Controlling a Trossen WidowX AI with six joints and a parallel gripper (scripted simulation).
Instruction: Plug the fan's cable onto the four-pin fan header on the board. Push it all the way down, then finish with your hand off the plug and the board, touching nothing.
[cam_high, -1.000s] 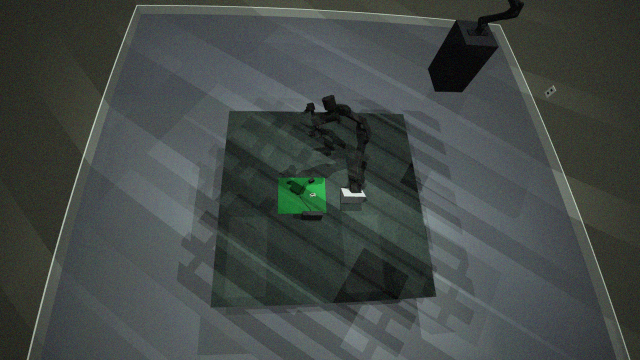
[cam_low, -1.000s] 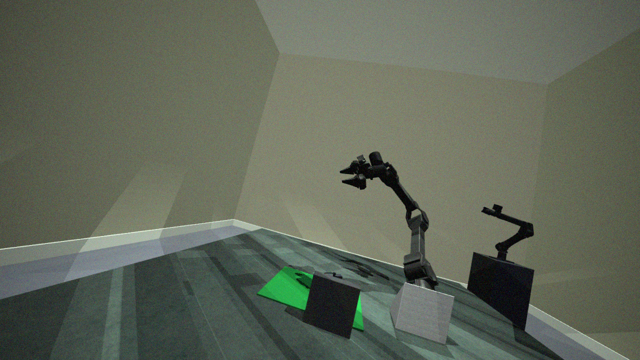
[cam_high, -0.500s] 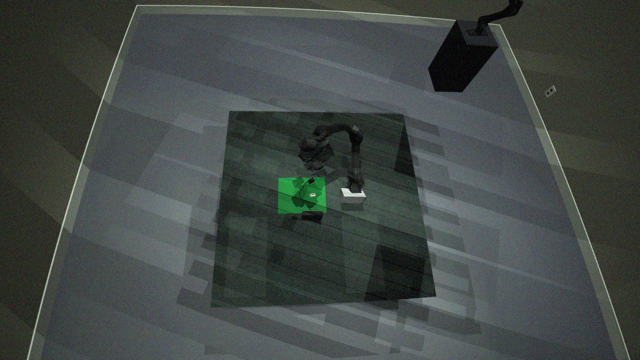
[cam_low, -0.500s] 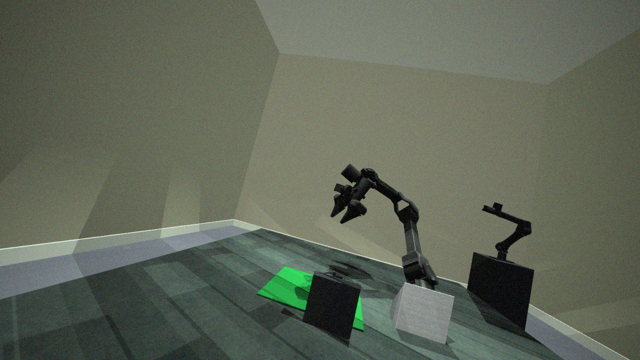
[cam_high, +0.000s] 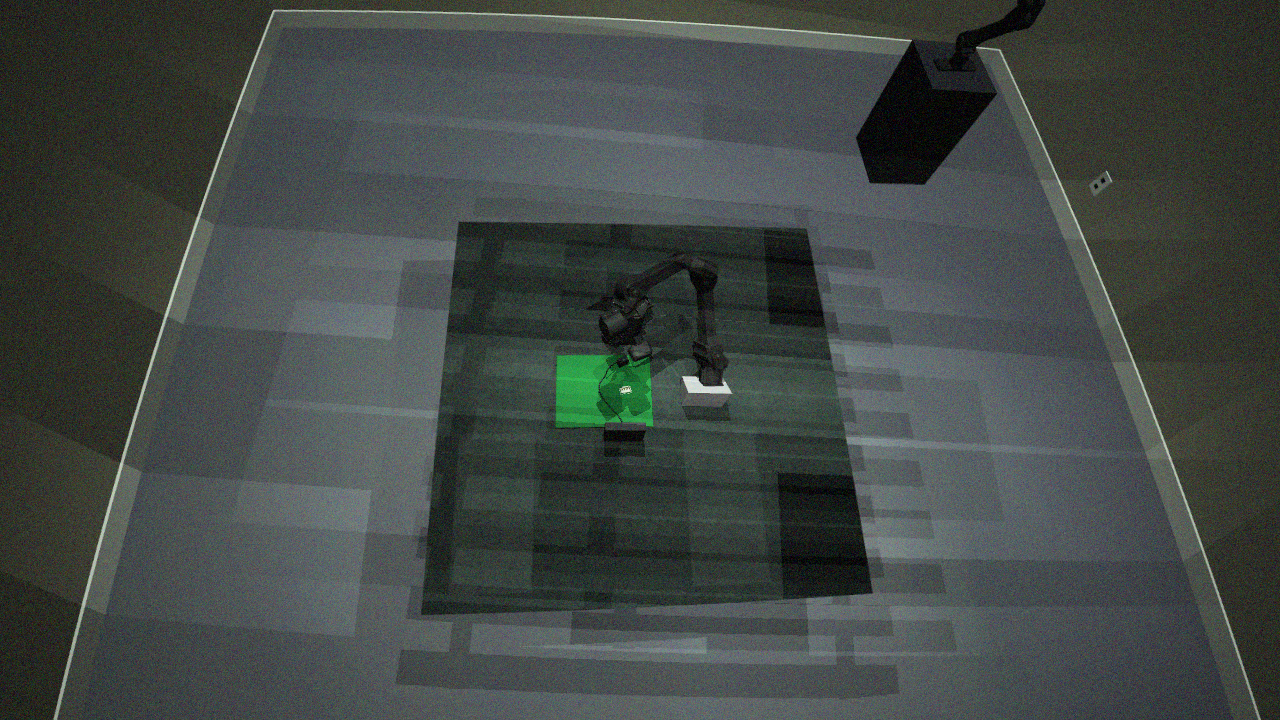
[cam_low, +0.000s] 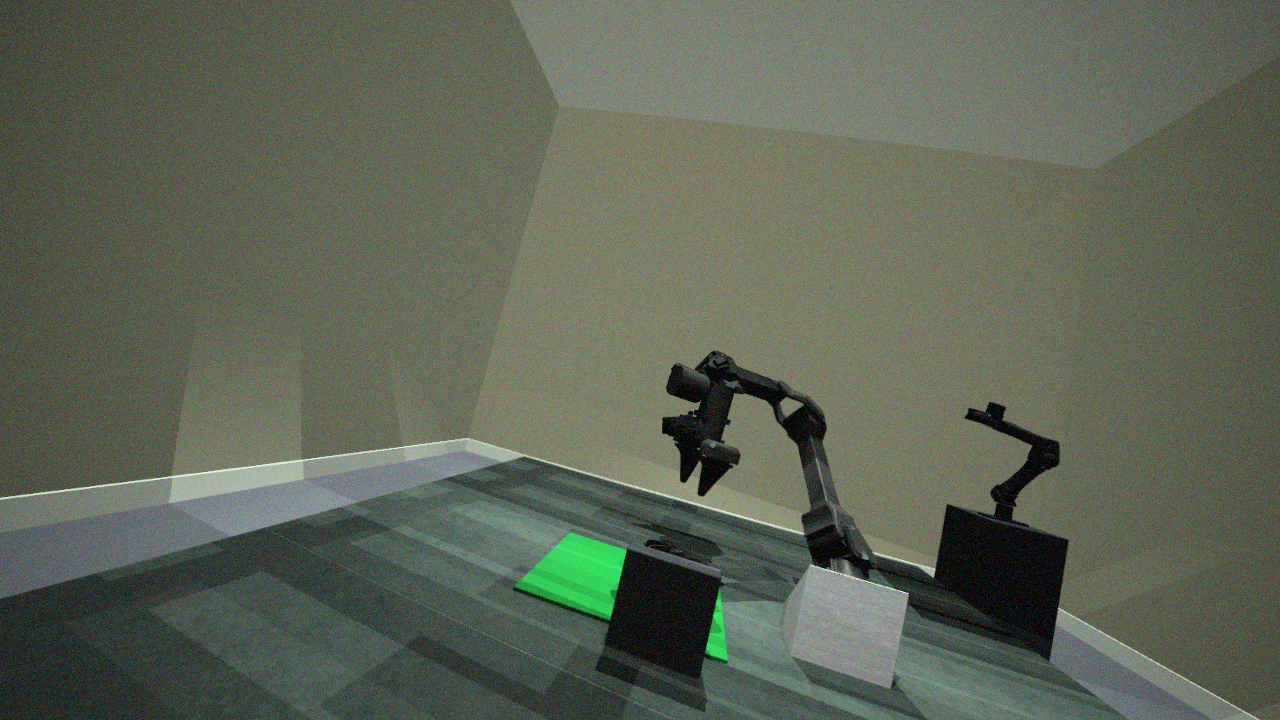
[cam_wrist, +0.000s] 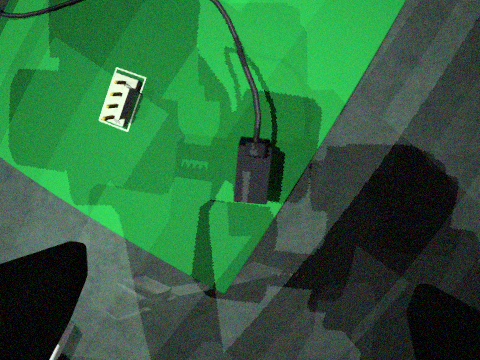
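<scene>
Now: the dark plug 14 cm below my gripper tip. From my gripper tip the other things lie so: grey four-pin header (16 cm below, 10 cm to the left); green board (17 cm below, 9 cm to the left, 7 cm ahead); black cable (13 cm below, 2 cm ahead, 1 cm to the left).
</scene>
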